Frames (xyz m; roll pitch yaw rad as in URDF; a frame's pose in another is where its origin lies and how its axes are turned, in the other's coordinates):
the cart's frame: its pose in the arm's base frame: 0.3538 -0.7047 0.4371 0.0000 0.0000 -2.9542
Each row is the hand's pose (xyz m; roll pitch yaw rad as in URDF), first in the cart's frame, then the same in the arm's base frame.
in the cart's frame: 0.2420 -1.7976 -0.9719 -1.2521 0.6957 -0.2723
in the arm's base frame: -0.2189 1.0163 -0.5348 -1.2521 0.6957 3.0567
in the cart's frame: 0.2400 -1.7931 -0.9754 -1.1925 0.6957 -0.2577
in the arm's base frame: -0.2160 1.0123 -0.5383 -1.1925 0.6957 3.0713
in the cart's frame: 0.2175 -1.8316 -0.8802 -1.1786 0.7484 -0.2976
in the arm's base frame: -0.2011 1.0543 -0.4431 -1.1786 0.7484 3.0314
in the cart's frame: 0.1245 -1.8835 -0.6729 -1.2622 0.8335 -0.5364
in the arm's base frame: -0.1194 1.1226 -0.2358 -1.2622 0.8335 2.7926
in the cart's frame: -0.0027 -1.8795 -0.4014 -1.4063 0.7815 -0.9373
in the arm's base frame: 0.0063 1.1424 0.0357 -1.4063 0.7815 2.3917
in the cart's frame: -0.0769 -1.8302 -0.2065 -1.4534 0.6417 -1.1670
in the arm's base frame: 0.0884 1.1078 0.2306 -1.4534 0.6417 2.1620
